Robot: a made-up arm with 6 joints. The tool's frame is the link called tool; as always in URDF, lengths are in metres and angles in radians.
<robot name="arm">
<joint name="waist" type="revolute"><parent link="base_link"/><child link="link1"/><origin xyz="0 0 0.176" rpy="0 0 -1.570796"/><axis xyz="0 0 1"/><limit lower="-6.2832" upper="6.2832" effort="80" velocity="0.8"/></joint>
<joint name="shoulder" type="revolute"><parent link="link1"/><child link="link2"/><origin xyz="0 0 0" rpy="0 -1.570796 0"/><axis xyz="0 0 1"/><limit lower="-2.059" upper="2.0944" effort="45" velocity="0.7"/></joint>
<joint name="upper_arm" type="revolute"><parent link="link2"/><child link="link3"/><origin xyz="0.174 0.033 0" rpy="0 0 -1.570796"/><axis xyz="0 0 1"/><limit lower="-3.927" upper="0.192" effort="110" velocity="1.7"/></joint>
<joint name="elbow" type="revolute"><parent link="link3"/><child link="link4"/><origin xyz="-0.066 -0.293 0" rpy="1.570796 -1.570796 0"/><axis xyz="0 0 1"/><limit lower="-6.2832" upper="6.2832" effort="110" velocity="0.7"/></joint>
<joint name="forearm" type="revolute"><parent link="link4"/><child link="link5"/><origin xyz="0 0 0" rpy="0 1.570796 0"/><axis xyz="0 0 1"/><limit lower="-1.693" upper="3.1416" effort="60" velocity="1.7"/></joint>
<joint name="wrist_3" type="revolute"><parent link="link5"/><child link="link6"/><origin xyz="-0.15 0.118 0" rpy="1.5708 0 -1.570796"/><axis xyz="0 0 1"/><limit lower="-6.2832" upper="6.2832" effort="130" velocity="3"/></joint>
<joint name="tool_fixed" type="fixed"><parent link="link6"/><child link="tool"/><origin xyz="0 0 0" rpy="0 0 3.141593"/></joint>
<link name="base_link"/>
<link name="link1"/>
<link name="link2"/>
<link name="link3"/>
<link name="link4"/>
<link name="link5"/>
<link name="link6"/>
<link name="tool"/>
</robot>
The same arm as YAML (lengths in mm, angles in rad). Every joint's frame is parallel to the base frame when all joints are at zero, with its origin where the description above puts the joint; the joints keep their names.
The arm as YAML. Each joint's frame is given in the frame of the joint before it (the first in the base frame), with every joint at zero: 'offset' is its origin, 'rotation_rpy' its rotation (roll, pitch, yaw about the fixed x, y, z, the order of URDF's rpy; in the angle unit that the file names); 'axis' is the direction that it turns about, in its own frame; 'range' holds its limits. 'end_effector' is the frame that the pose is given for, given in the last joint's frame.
length_unit: mm
angle_unit: rad
chain:
  - id: waist
    offset: [0.0, 0.0, 176.0]
    rotation_rpy: [0.0, 0.0, 0.0]
    axis: [0.0, 0.0, 1.0]
    range: [-6.2832, 6.2832]
  - id: shoulder
    offset: [0.0, 0.0, 0.0]
    rotation_rpy: [0.0, 0.0, 0.0]
    axis: [0.0, 1.0, 0.0]
    range: [-2.059, 2.0944]
  - id: upper_arm
    offset: [33.0, 0.0, 174.0]
    rotation_rpy: [0.0, 0.0, 0.0]
    axis: [0.0, 1.0, 0.0]
    range: [-3.927, 0.192]
  - id: elbow
    offset: [66.0, 0.0, -293.0]
    rotation_rpy: [0.0, 0.0, 0.0]
    axis: [0.0, 0.0, -1.0]
    range: [-6.2832, 6.2832]
  - id: forearm
    offset: [0.0, 0.0, 0.0]
    rotation_rpy: [0.0, 0.0, 0.0]
    axis: [0.0, 1.0, 0.0]
    range: [-1.693, 3.1416]
  - id: wrist_3
    offset: [118.0, 0.0, -150.0]
    rotation_rpy: [0.0, 0.0, 0.0]
    axis: [0.0, 0.0, -1.0]
    range: [-6.2832, 6.2832]
end_effector:
  offset: [0.0, 0.0, 0.0]
  rotation_rpy: [3.1416, 0.0, 0.0]

